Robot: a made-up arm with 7 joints.
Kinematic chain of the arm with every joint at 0, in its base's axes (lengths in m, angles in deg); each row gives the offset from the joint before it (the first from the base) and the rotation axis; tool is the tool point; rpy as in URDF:
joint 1: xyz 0 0 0.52 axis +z
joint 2: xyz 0 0 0 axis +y
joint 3: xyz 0 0 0.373 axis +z
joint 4: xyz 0.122 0 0 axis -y
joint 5: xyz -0.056 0 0.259 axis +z
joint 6: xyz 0 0 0 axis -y
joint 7: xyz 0.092 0 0 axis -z
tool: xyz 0 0 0 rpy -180 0 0
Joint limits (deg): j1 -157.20..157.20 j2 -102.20..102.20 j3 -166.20..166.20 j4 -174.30..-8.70 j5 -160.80..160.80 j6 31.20..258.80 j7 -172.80..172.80
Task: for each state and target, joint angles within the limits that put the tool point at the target. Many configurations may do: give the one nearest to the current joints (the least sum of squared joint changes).
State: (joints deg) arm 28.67 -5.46 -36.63 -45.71 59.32 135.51 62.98
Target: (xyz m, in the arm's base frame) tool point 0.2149 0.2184 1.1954
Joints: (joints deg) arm 60.30 3.57 -9.41 -37.57 52.99 119.34 62.98
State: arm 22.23 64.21 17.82 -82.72 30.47 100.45 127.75
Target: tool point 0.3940 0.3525 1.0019
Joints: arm 25.13 13.93 23.60 -64.80 29.77 104.17 127.75
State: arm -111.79 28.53 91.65 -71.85 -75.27 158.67 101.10
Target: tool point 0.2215 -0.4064 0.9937
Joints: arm -116.49 35.69 86.75 -71.68 -74.97 158.40 101.10
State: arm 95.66 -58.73 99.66 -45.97 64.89 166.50 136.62
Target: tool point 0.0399 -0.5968 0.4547
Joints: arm 128.18 -83.27 124.40 -79.92 82.05 190.91 136.62
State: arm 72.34 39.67 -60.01 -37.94 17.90 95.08 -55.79
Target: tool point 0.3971 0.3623 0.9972
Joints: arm 81.50 23.59 -61.04 -56.67 17.56 83.62 -55.79
